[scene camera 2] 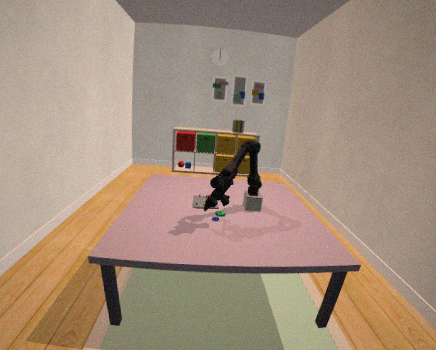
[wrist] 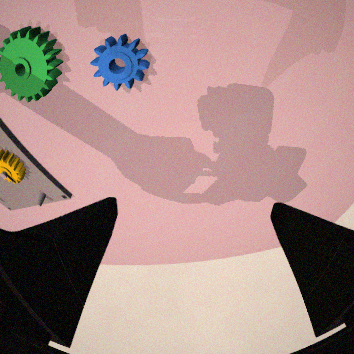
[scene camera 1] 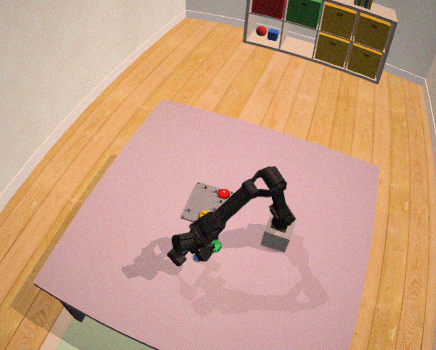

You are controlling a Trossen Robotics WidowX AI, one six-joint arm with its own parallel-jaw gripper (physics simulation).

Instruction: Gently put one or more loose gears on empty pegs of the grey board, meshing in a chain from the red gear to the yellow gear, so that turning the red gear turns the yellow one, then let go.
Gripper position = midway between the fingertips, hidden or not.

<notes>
The gripper [wrist: 198, 208] is open, holding nothing. Also in view: a blue gear [wrist: 107, 68]. On the table rests a green gear [wrist: 35, 62].
</notes>
